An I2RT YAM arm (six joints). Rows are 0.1 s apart.
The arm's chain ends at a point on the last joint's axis. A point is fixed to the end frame.
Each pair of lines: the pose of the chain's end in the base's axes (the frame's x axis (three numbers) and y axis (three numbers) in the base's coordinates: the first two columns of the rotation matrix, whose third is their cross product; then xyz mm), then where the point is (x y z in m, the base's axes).
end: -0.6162, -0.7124, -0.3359, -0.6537, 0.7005, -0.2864, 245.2, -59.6, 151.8
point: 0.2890 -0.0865 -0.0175
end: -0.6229, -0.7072, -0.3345, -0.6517, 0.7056, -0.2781, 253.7, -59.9, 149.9
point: 0.2961 -0.0862 -0.0198
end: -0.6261, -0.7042, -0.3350, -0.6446, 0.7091, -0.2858, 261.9, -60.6, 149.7
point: 0.3052 -0.0881 -0.0196
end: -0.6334, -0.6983, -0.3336, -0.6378, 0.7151, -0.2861, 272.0, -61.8, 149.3
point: 0.3148 -0.0899 -0.0200
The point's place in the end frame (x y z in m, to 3 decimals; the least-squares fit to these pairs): 0.049 0.001 0.170
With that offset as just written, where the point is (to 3 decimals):
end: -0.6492, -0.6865, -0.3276, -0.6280, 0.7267, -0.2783, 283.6, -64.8, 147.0
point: 0.324 -0.093 -0.023
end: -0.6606, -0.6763, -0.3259, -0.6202, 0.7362, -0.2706, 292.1, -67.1, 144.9
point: 0.331 -0.096 -0.025
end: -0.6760, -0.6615, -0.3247, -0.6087, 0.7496, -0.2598, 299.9, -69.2, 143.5
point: 0.337 -0.097 -0.027
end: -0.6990, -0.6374, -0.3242, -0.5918, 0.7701, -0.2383, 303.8, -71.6, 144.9
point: 0.337 -0.098 -0.027
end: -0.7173, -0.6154, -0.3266, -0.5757, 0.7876, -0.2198, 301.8, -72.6, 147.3
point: 0.333 -0.097 -0.025
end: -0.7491, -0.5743, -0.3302, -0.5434, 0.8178, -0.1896, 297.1, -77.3, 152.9
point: 0.324 -0.098 -0.021
